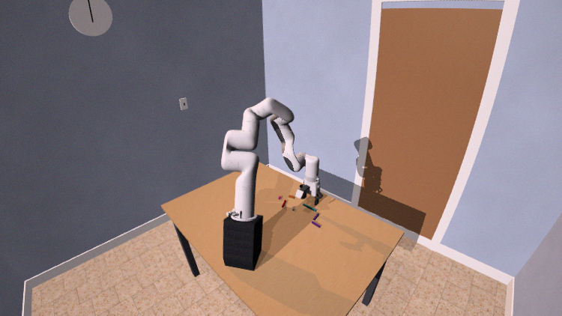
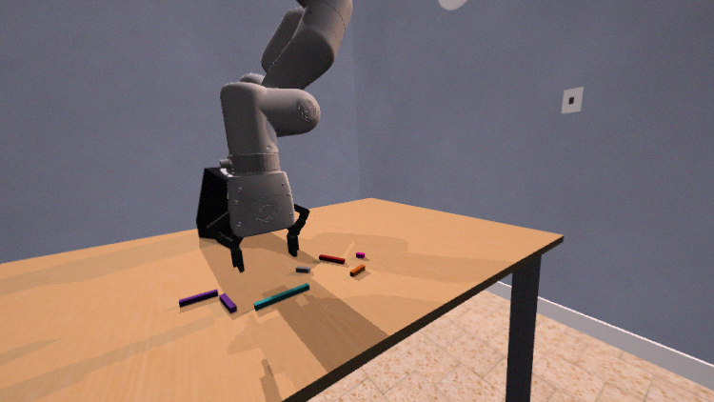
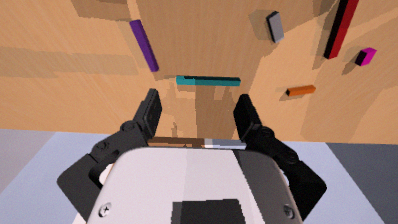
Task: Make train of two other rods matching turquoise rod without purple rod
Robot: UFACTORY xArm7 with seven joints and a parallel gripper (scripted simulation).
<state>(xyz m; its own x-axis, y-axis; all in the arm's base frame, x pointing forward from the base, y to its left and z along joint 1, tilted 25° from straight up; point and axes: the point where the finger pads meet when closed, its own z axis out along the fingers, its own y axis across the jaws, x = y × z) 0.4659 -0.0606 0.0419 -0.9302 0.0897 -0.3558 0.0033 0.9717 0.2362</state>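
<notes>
The grey rod is 8 cm to the left of my hand, 8 cm below it and 6 cm behind it. From my hand the other things lie so: orange rod: 18 cm to the left, 8 cm below, 2 cm ahead; turquoise rod: 8 cm below, 2 cm to the left, 2 cm ahead; red rod: 16 cm to the left, 8 cm below, 7 cm behind.
</notes>
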